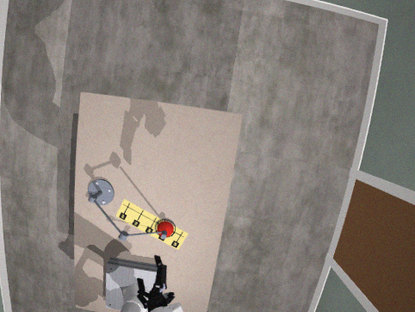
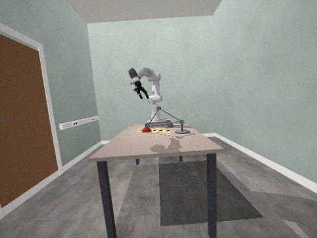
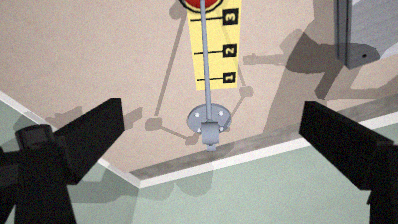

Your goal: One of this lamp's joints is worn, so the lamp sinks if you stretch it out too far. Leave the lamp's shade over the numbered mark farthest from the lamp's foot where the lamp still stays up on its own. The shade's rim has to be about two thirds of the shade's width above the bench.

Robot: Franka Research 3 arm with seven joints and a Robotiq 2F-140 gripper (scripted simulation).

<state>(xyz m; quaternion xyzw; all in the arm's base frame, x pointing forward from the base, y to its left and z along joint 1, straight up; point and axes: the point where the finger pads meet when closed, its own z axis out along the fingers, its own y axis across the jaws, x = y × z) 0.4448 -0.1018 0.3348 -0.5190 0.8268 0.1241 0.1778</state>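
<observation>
The yellow strip is 70 mm to the left of my hand and 410 mm below it. Round my hand: round grey lamp foot (150 mm ahead, 400 mm to the left, 380 mm below).
</observation>
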